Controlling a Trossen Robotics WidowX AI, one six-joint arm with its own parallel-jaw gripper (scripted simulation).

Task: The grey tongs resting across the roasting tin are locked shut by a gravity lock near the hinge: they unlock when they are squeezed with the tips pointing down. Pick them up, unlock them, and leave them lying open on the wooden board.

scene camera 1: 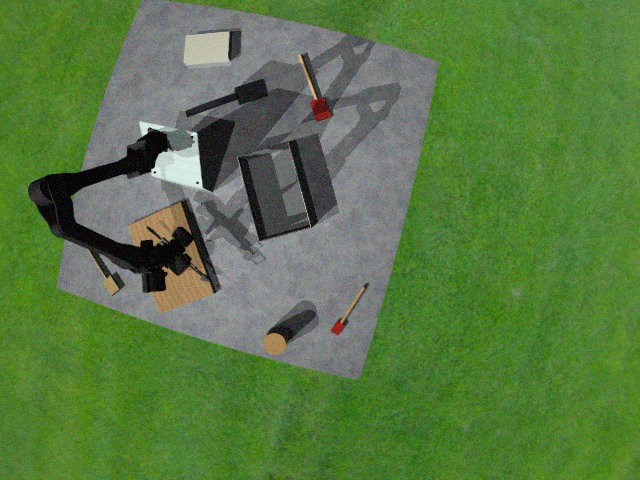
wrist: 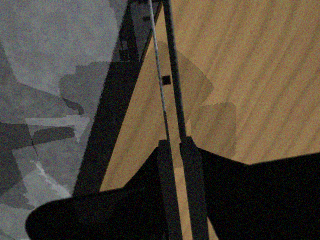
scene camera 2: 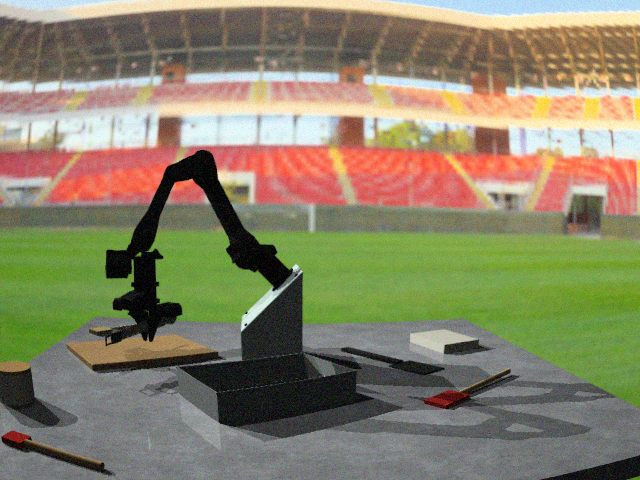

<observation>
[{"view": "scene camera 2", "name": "gripper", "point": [148,341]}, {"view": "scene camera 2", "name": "black spatula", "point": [410,366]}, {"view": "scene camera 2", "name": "cream block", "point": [444,341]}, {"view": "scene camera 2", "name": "wooden board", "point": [133,352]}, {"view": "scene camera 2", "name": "roasting tin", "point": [237,390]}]
</observation>
